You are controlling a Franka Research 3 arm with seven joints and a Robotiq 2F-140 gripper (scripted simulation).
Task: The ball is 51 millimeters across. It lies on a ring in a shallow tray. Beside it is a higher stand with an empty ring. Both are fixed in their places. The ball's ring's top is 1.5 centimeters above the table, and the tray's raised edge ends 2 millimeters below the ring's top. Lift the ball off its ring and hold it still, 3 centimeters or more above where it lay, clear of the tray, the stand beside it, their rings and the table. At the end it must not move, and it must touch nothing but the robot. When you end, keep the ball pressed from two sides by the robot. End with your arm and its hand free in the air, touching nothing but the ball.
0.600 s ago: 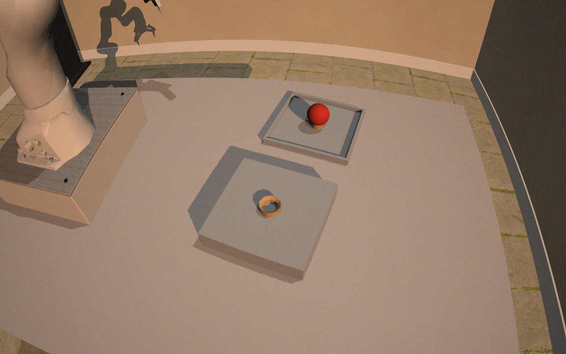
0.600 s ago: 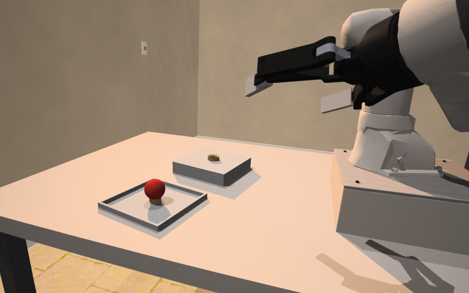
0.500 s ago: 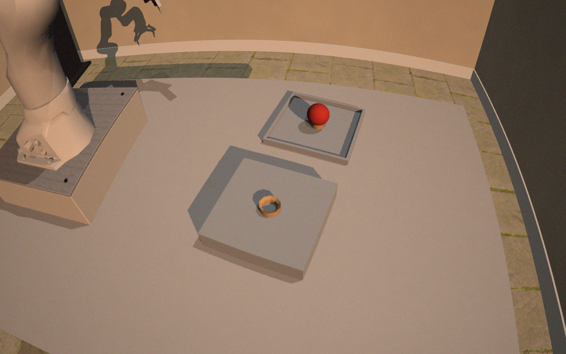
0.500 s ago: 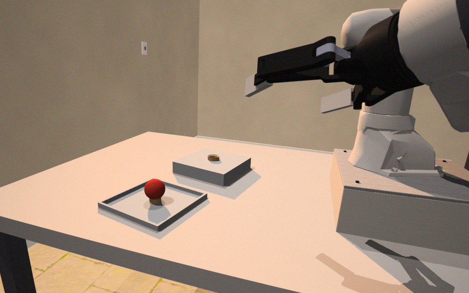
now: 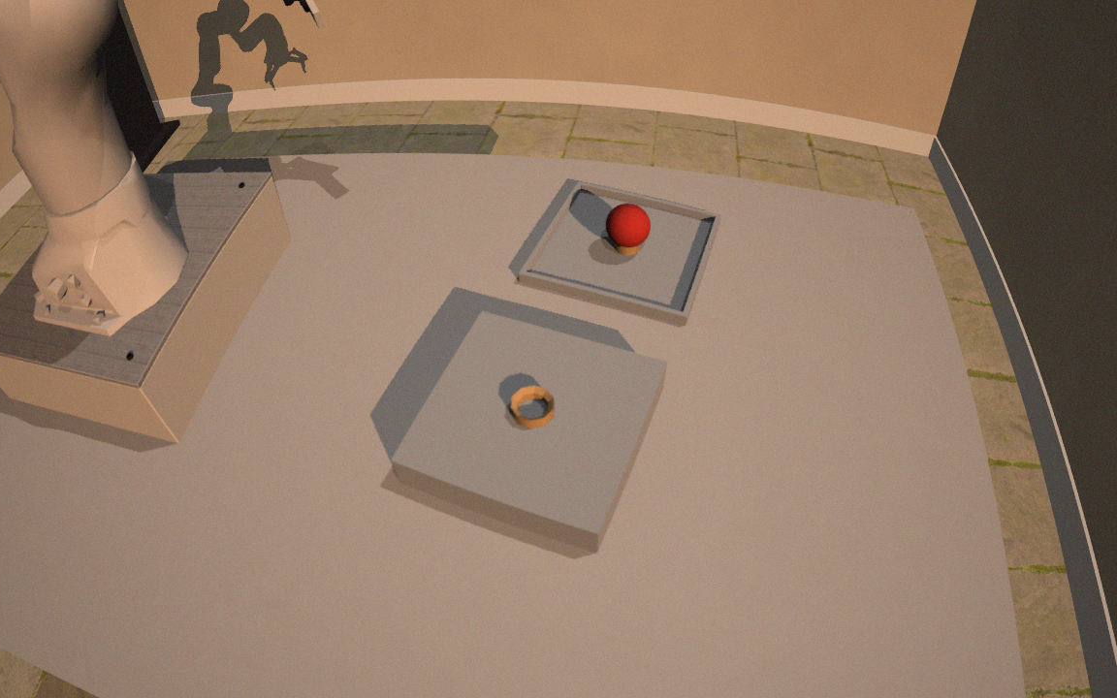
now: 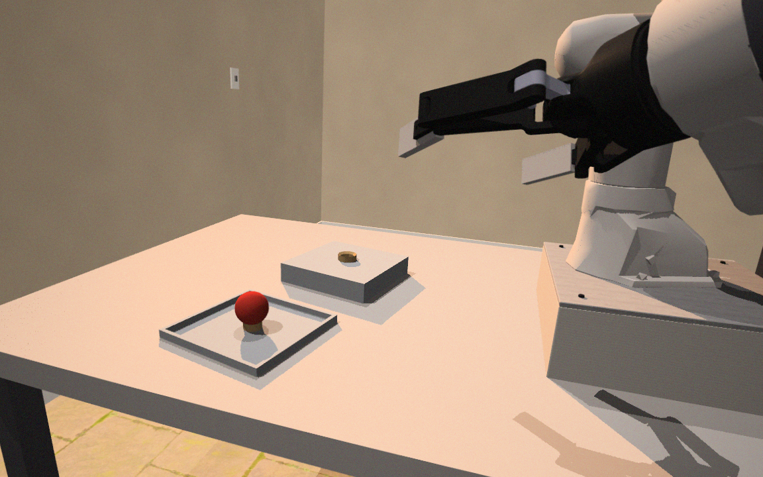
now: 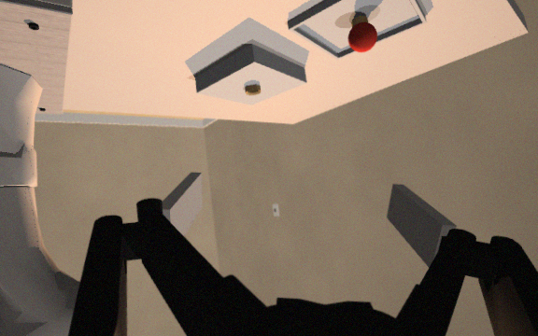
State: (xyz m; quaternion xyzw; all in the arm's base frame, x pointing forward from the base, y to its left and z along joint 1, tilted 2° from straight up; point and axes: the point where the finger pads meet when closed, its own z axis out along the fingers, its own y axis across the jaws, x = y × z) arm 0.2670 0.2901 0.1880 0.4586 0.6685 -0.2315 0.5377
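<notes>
Now: the red ball 30 cm ahead of my hand, 27 cm below it and 16 cm to the right of it. The rest, counted from my hand: tray: 30 cm below, 30 cm ahead, 16 cm to the right; then grey stand: 42 cm to the right, 27 cm below, 19 cm ahead.
</notes>
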